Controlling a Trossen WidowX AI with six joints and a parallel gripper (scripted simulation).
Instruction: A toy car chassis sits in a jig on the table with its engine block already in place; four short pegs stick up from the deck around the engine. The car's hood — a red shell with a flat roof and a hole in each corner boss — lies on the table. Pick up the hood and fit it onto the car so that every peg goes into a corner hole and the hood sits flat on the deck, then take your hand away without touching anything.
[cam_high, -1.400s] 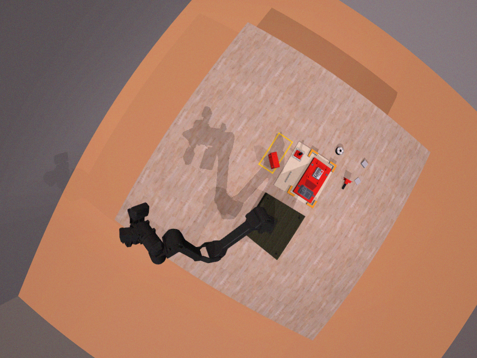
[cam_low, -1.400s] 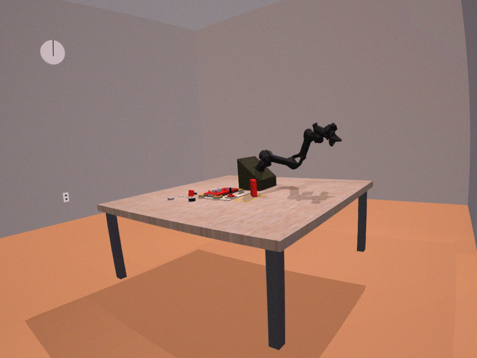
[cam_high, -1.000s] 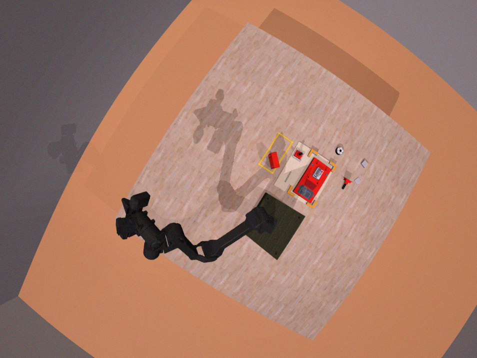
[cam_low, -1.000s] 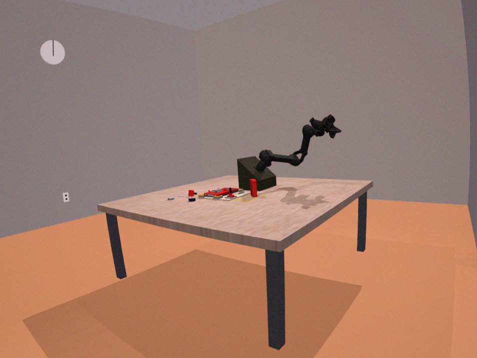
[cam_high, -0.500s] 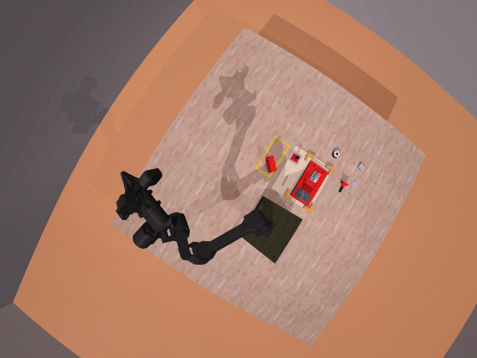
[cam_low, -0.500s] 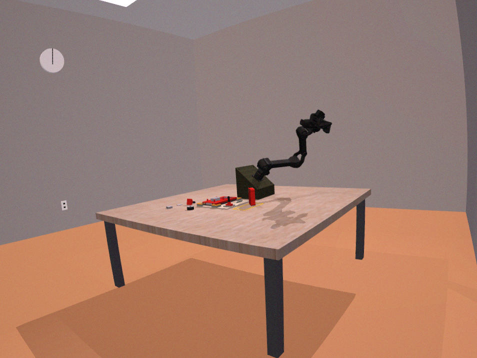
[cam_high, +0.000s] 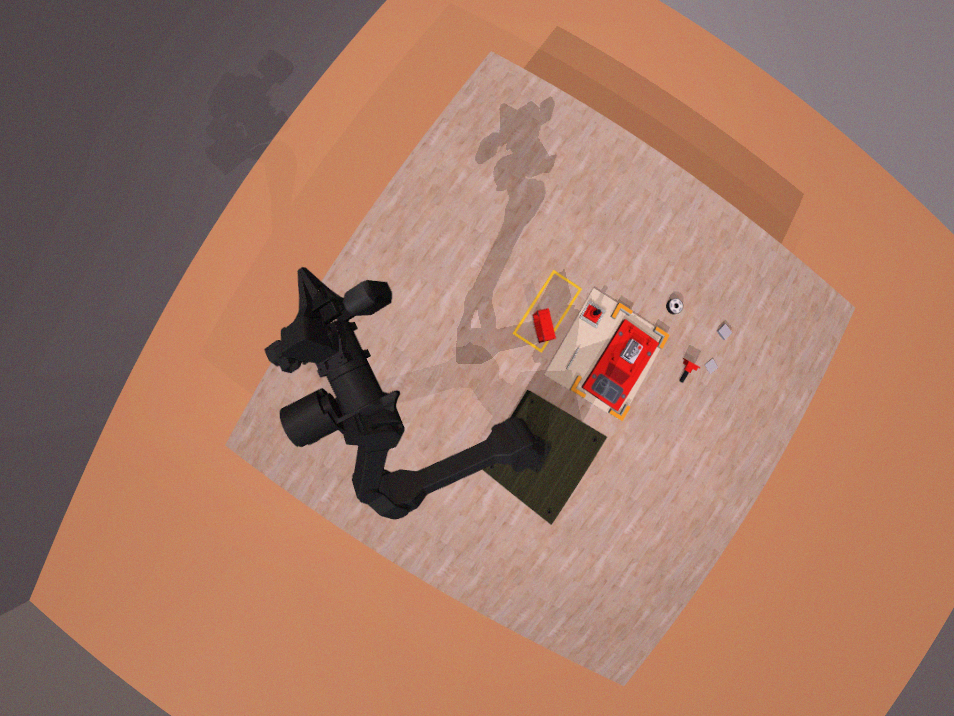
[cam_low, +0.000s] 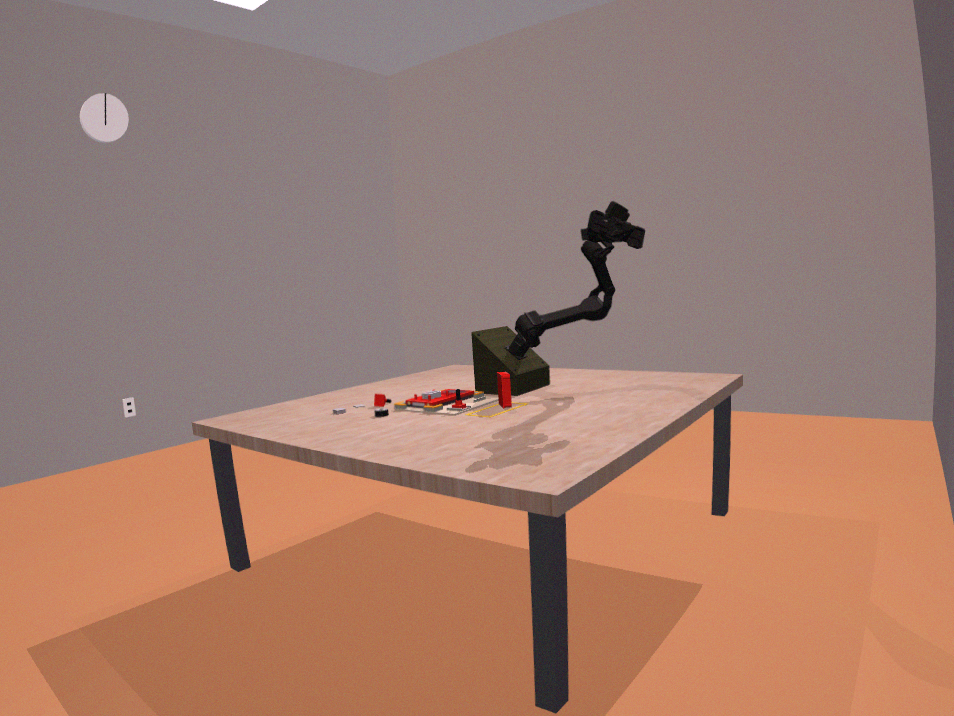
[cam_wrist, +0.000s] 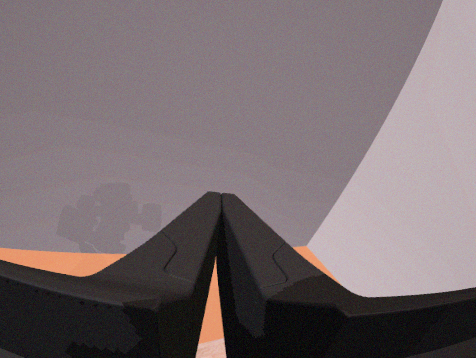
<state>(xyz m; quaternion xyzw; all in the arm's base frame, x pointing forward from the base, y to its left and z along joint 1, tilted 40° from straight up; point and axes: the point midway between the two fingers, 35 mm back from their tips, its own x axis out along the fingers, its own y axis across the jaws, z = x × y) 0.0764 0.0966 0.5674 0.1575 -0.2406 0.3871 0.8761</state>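
Now: the red hood 150 mm ahead of my gripper tip, 370 mm to the right of it and 440 mm below it. Also, from my gripper tip: grey engine block (200 mm ahead, 590 mm to the right, 470 mm below); then white wheel (360 mm ahead, 650 mm to the right, 480 mm below).
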